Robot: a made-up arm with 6 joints. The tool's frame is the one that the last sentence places.
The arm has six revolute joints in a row. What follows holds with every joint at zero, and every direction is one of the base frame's.
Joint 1 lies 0.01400 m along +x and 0.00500 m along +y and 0.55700 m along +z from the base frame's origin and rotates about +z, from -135.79 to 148.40 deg.
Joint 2 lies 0.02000 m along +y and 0.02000 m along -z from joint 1 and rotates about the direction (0.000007, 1, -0.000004), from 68.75 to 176.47 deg.
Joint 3 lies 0.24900 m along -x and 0.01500 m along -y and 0.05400 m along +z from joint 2 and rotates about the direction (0.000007, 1, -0.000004), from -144.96 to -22.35 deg.
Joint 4 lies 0.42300 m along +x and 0.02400 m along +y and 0.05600 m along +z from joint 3 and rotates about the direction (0.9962, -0.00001, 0.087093), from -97.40 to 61.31 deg.
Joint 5 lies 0.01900 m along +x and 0.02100 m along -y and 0.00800 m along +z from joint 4 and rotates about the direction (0.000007, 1, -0.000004), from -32.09 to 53.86 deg.
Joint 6 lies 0.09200 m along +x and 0.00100 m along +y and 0.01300 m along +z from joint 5 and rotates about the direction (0.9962, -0.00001, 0.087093), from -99.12 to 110.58 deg.
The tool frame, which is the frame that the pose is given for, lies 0.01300 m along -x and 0.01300 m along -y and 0.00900 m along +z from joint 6; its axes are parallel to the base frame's.
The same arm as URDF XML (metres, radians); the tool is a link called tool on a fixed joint. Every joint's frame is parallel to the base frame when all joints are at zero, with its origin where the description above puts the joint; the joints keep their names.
<robot name="arm">
<joint name="tool_fixed" type="fixed"><parent link="link6"/><child link="tool"/><origin xyz="-0.0130 -0.0130 0.0090"/></joint>
<joint name="joint 6" type="revolute"><parent link="link5"/><child link="link6"/><origin xyz="0.0920 0.0010 0.0130"/><axis xyz="0.9962 0 0.0871"/><limit lower="-1.7300" upper="1.9300"/></joint>
<joint name="joint 5" type="revolute"><parent link="link4"/><child link="link5"/><origin xyz="0.0190 -0.0210 0.0080"/><axis xyz="0 1 0"/><limit lower="-0.5601" upper="0.9400"/></joint>
<joint name="joint 4" type="revolute"><parent link="link3"/><child link="link4"/><origin xyz="0.4230 0.0240 0.0560"/><axis xyz="0.9962 0 0.0871"/><limit lower="-1.7000" upper="1.0701"/></joint>
<joint name="joint 3" type="revolute"><parent link="link2"/><child link="link3"/><origin xyz="-0.2490 -0.0150 0.0540"/><axis xyz="0 1 0"/><limit lower="-2.5300" upper="-0.3901"/></joint>
<joint name="joint 2" type="revolute"><parent link="link1"/><child link="link2"/><origin xyz="0.0000 0.0200 -0.0200"/><axis xyz="0 1 0"/><limit lower="1.1999" upper="3.0800"/></joint>
<joint name="joint 1" type="revolute"><parent link="base_link"/><child link="link1"/><origin xyz="0.0140 0.0050 0.5570"/><axis xyz="0 0 1"/><limit lower="-2.3700" upper="2.5901"/></joint>
<link name="base_link"/>
<link name="link1"/>
<link name="link2"/>
<link name="link3"/>
<link name="link4"/>
<link name="link5"/>
<link name="link6"/>
<link name="tool"/>
</robot>

